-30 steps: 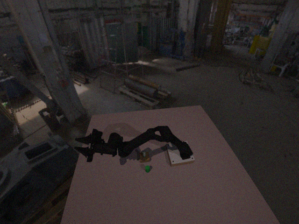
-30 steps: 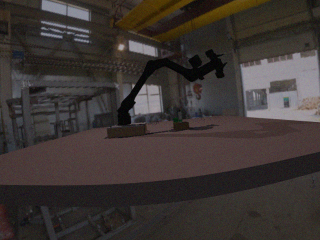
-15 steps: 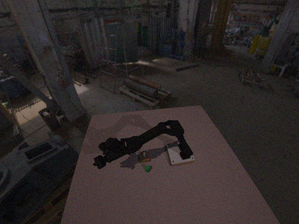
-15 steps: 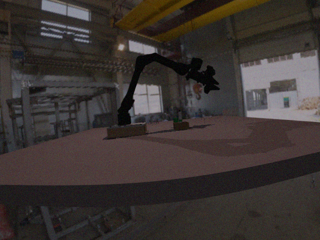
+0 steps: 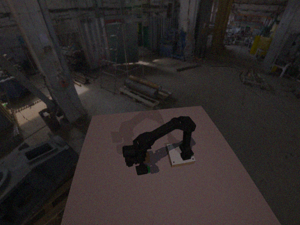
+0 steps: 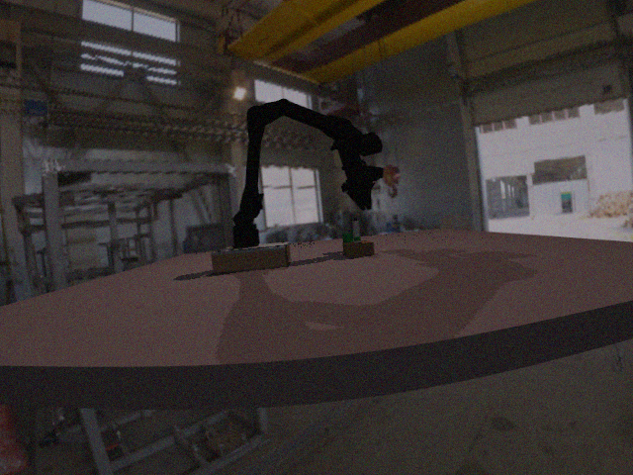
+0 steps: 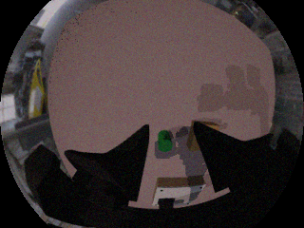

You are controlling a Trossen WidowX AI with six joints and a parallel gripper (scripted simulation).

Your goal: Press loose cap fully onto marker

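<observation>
My gripper tip is now 90 mm above the green cap and 70 mm past it. The rest, counted from my gripper tip: tan holder block: 110 mm to the right, 100 mm below, 60 mm behind.
</observation>
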